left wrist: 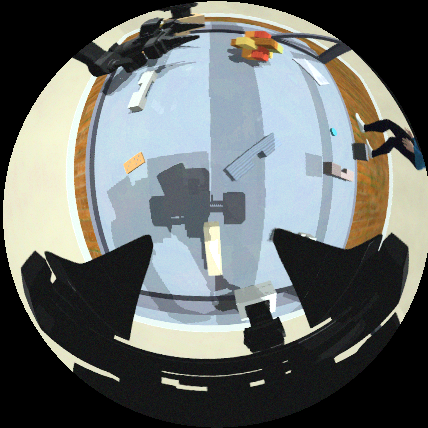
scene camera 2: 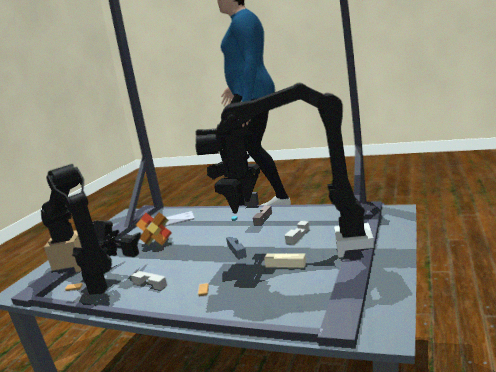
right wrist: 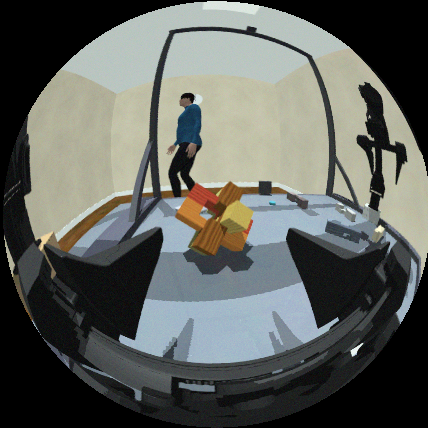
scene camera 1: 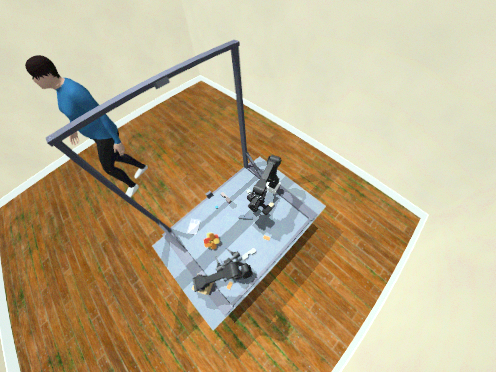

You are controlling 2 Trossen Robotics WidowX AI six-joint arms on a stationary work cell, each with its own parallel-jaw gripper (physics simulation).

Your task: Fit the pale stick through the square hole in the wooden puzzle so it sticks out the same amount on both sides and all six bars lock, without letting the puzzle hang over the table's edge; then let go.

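Where they show: left gripper, fingertip midpoint: (left wrist: 212, 238) (scene camera 2: 241, 207) (right wrist: 383, 178) (scene camera 1: 258, 208); right gripper, fingertip midpoint: (scene camera 2: 129, 232) (right wrist: 227, 234) (scene camera 1: 220, 252); left arm's base at its link origin: (left wrist: 257, 308) (scene camera 2: 353, 232) (right wrist: 372, 207) (scene camera 1: 272, 184); right arm's base at its link origin: (scene camera 2: 62, 238) (scene camera 1: 201, 284).
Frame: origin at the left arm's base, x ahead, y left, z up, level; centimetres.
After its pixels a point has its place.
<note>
The pale stick (scene camera 1: 271, 204) {x 15.9, y 7.5, z -2.2 cm} (scene camera 2: 285, 260) {x 19.5, y 8.0, z -2.8 cm} (left wrist: 213, 250) {x 20.3, y 6.3, z -2.2 cm} (right wrist: 378, 233) {x 25.2, y 6.5, z -2.3 cm} lies flat on the table. The wooden puzzle (scene camera 1: 211, 241) {x 65.8, y -15.2, z 0.4 cm} (scene camera 2: 154, 229) {x 62.9, y -10.3, z 2.4 cm} (left wrist: 257, 45) of red, orange, brown and yellow bars rests tilted on the table, away from the edges; an opening shows between its bars in the right wrist view. My left gripper (scene camera 2: 240, 206) {x 29.9, y 3.9, z 12.5 cm} (left wrist: 212, 238) {x 29.9, y 3.9, z 12.5 cm} is open and empty, pointing down high above the table; in its wrist view the stick lies between and below the fingertips. My right gripper (scene camera 2: 131, 242) (right wrist: 227, 234) {x 68.6, y -3.6, z 5.0 cm} is open and low, facing the puzzle, which stands beyond its fingertips, untouched.
A grey notched bar (scene camera 2: 236, 247) {x 34.6, y -1.5, z -2.2 cm} (left wrist: 250, 156) {x 35.3, y -4.0, z -2.2 cm} lies between stick and puzzle. White notched bars (scene camera 2: 149, 280) {x 57.1, y 14.4, z -2.5 cm} (scene camera 2: 297, 232) {x 16.4, y -8.8, z -2.5 cm}, a brown-pink one (scene camera 2: 262, 215) {x 29.0, y -25.7, z -2.5 cm}, an orange piece (scene camera 2: 203, 289) {x 40.9, y 17.9, z -4.2 cm}, a cyan disc (left wrist: 333, 131) {x 40.1, y -30.4, z -4.2 cm} and a white sheet (scene camera 2: 181, 217) {x 62.3, y -36.3, z -4.4 cm} lie around. A person (scene camera 2: 246, 55) stands behind the table.
</note>
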